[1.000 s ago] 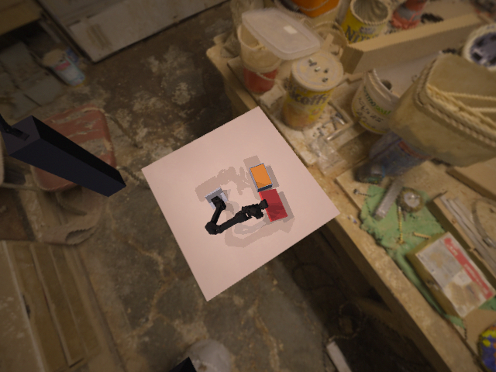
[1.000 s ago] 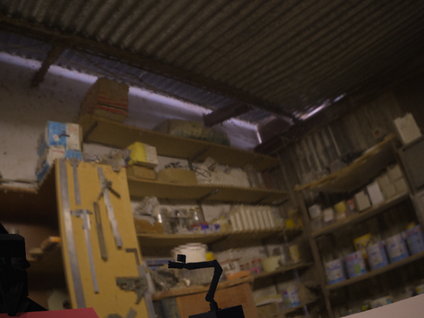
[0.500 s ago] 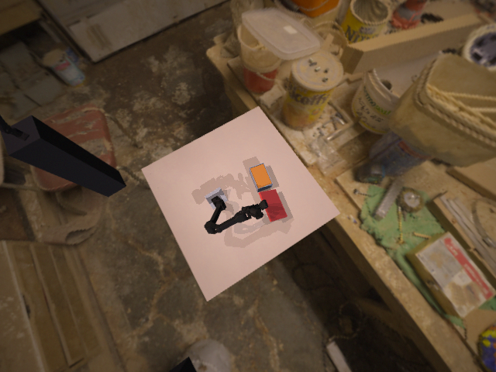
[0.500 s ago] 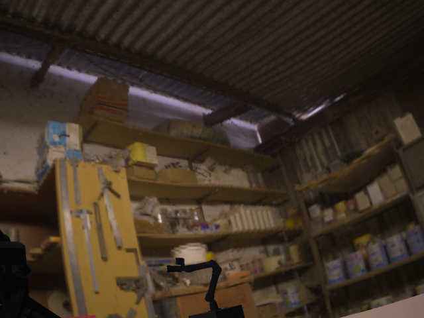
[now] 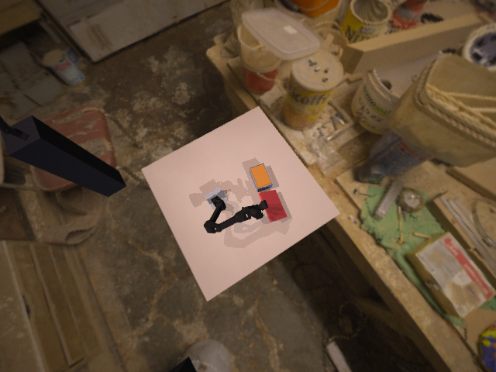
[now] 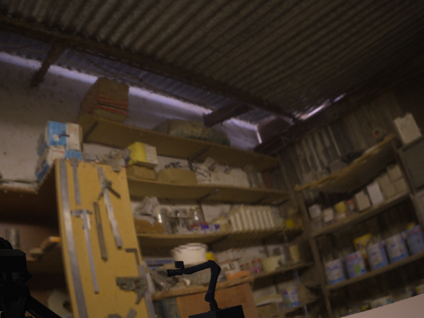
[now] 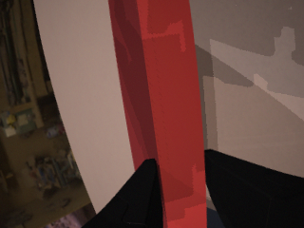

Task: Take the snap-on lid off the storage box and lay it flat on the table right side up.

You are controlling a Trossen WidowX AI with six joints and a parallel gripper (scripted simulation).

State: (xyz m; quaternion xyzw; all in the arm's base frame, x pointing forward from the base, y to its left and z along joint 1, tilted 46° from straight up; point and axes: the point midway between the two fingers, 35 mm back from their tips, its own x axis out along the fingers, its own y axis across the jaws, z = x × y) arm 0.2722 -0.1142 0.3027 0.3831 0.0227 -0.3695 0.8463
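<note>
Now: the red lid 7 cm ahead of my gripper tip, 2 cm to the right of it and 4 cm below it. Round my gripper tip: storage box 14 cm ahead, 26 cm to the left, 11 cm below.
</note>
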